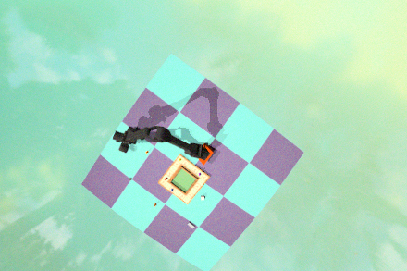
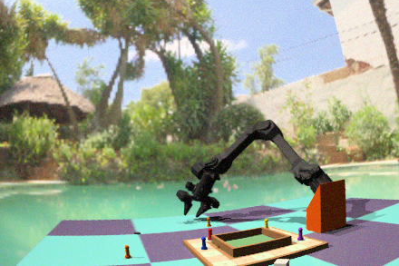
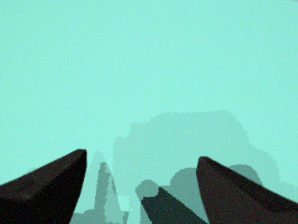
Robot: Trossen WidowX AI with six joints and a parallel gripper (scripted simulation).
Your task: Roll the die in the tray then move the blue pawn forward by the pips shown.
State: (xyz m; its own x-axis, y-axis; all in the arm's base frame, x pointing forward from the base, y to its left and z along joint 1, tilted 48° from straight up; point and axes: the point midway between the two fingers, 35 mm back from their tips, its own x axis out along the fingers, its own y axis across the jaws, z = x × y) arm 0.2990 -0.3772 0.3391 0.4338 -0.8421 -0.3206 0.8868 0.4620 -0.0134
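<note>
Right now the white die is 2 cm behind my gripper tip and 73 cm to the left of it. The rest, counted from my gripper tip: blue pawn 8 cm ahead, 51 cm to the left, 1 cm above; then red pawn 3 cm ahead, 42 cm to the left, 1 cm above; then yellow pawn 15 cm behind, 41 cm to the left, 1 cm above.
</note>
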